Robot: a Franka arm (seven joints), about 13 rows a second.
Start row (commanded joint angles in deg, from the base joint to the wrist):
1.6 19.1 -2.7 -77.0 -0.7 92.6 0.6
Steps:
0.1 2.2 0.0 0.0 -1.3 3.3 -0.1
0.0 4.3 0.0 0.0 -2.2 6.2 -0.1
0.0 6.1 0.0 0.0 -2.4 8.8 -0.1
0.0 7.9 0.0 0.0 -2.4 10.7 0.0
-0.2 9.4 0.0 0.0 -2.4 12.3 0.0
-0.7 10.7 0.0 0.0 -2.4 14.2 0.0
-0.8 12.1 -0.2 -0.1 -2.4 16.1 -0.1
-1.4 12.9 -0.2 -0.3 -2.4 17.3 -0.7
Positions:
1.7 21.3 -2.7 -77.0 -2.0 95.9 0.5
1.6 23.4 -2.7 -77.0 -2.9 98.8 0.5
1.6 25.2 -2.7 -77.0 -3.1 101.4 0.5
1.6 27.0 -2.7 -77.0 -3.1 103.3 0.6
1.4 28.5 -2.7 -77.0 -3.1 104.9 0.6
0.9 29.8 -2.7 -77.0 -3.1 106.8 0.6
0.8 31.2 -2.9 -77.1 -3.1 108.7 0.5
0.2 32.0 -2.9 -77.3 -3.1 109.9 -0.1

